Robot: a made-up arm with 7 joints.
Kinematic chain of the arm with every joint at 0, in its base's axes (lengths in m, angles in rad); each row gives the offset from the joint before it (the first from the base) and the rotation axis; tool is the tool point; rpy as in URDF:
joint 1: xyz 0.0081 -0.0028 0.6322 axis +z
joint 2: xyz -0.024 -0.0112 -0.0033 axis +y
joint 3: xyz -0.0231 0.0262 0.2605 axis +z
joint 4: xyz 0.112 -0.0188 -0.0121 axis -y
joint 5: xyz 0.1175 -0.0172 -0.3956 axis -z
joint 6: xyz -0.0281 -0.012 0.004 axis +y
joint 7: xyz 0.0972 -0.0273 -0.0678 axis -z
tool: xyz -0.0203 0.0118 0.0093 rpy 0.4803 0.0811 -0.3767
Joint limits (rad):
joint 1: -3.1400..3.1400
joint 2: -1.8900..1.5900
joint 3: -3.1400..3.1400
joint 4: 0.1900..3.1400
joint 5: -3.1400..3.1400
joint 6: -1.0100..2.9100
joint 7: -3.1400..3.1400
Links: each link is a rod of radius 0.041 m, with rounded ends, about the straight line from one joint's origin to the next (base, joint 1, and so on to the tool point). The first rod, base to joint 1, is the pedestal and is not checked.
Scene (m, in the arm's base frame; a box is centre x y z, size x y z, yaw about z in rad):
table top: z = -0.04
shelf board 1: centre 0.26 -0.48 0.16 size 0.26 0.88 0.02 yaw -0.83
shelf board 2: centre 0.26 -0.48 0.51 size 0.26 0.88 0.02 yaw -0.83
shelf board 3: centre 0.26 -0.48 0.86 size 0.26 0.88 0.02 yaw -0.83
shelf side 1: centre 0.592 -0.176 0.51 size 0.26 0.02 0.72 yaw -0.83
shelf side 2: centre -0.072 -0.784 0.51 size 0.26 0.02 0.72 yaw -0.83
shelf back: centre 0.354 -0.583 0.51 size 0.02 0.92 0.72 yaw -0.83
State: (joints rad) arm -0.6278 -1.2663 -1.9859 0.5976 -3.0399 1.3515 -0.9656
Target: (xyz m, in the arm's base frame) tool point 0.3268 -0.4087 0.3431
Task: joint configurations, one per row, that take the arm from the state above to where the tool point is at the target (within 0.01 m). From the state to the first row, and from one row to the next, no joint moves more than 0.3 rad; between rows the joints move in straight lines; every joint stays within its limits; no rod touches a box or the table.
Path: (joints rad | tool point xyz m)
1: -0.3744 -1.3910 -1.9939 0.6377 -3.0201 1.3525 -0.9781 | -0.2139 -0.4414 0.3840
2: -0.1210 -1.5158 -2.0020 0.6779 -3.0003 1.3534 -0.9906 | -0.0861 -0.4923 0.3743
3: 0.1323 -1.6405 -2.0100 0.7180 -2.9806 1.3544 -1.0030 | 0.0541 -0.5054 0.3640
4: 0.3857 -1.7653 -2.0180 0.7581 -2.9608 1.3554 -1.0155 | 0.1958 -0.4776 0.3535
5: 0.6391 -1.8900 -2.0261 0.7983 -2.9410 1.3563 -1.0280 | 0.3268 -0.4087 0.3431

